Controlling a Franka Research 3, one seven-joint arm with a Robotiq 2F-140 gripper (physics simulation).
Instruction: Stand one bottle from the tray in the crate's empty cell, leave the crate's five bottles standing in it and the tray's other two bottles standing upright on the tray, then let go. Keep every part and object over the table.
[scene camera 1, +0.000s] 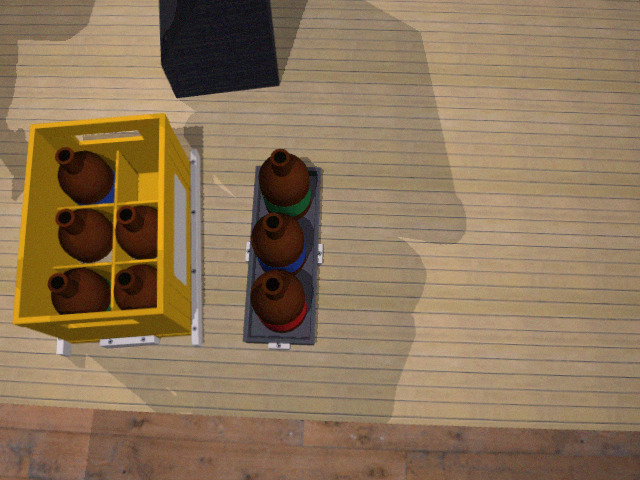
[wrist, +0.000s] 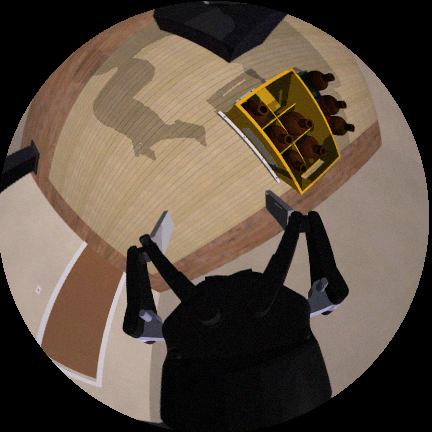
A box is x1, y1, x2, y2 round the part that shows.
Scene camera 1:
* red-labelled bottle: 277, 296 [250, 269, 306, 332]
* blue-labelled bottle: 277, 239 [251, 212, 305, 274]
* blue-labelled bottle: 84, 176 [55, 147, 114, 205]
